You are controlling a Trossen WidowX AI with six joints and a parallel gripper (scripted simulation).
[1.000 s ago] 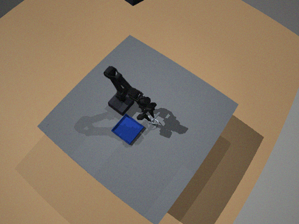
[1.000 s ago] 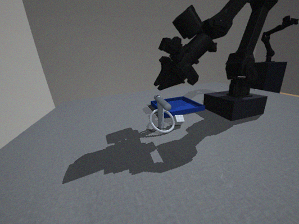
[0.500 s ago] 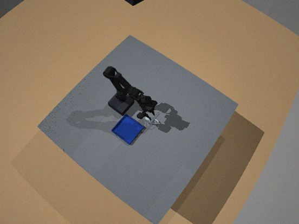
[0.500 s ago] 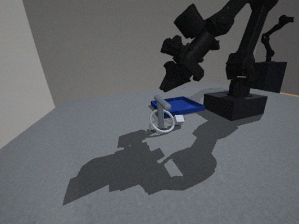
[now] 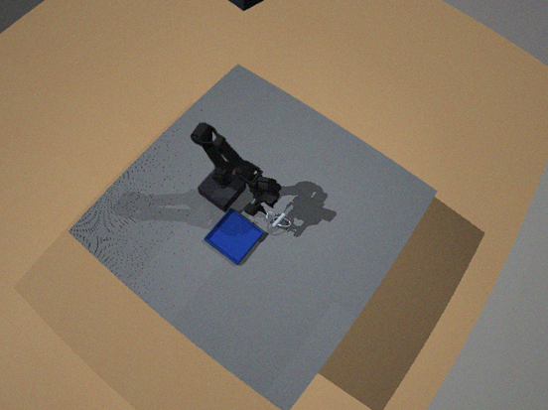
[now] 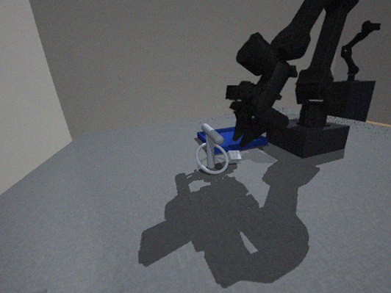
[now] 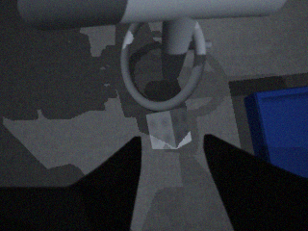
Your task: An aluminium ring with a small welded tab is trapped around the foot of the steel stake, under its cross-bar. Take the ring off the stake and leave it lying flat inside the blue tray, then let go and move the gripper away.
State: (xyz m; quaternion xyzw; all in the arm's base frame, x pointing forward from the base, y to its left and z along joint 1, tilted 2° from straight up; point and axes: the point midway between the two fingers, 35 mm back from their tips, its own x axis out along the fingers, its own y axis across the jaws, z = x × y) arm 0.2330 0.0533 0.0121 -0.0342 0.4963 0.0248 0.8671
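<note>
Right now my gripper tip is 60 mm short of the aluminium ring, 10 mm to the right of it and 30 mm above it. From my gripper tip the other things lie so: blue tray 30 mm behind, 190 mm to the right, 50 mm below.
</note>
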